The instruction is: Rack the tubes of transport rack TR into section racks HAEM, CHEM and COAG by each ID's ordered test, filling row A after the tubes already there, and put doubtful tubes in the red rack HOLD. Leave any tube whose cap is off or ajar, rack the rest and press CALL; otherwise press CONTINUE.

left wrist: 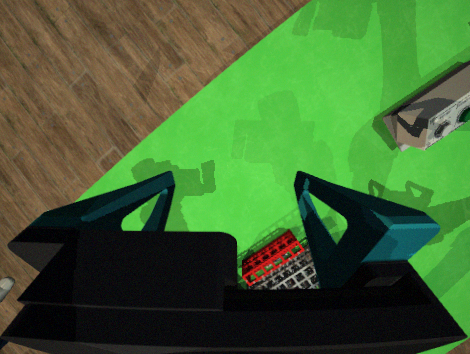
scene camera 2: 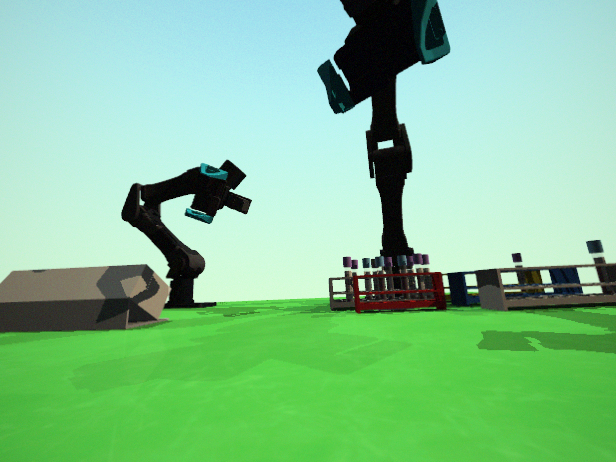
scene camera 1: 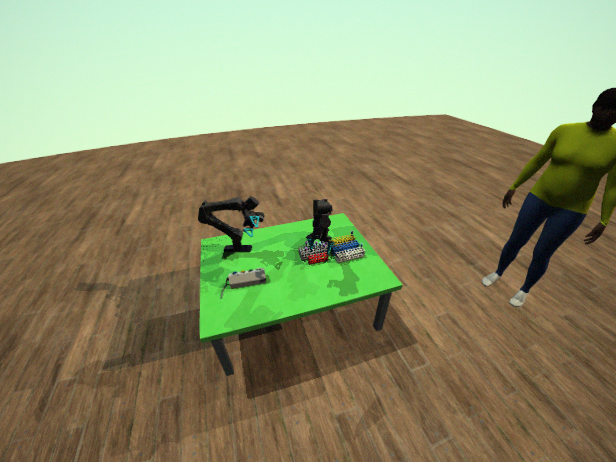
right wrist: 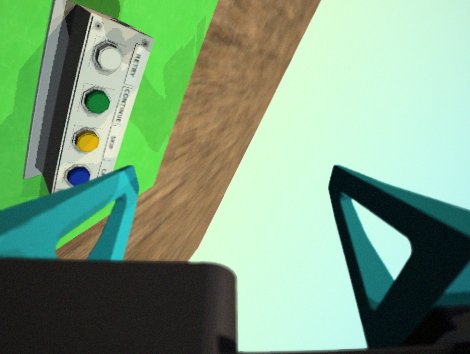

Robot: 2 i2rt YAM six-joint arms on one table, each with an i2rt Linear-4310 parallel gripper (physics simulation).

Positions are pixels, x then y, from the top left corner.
Labels:
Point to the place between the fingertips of my left gripper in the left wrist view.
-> At 234, 177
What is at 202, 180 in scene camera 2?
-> My right gripper.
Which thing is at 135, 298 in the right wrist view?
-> My right gripper.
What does my right gripper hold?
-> Nothing.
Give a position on a grey button box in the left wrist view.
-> At 429, 116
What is my left gripper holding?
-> Nothing.

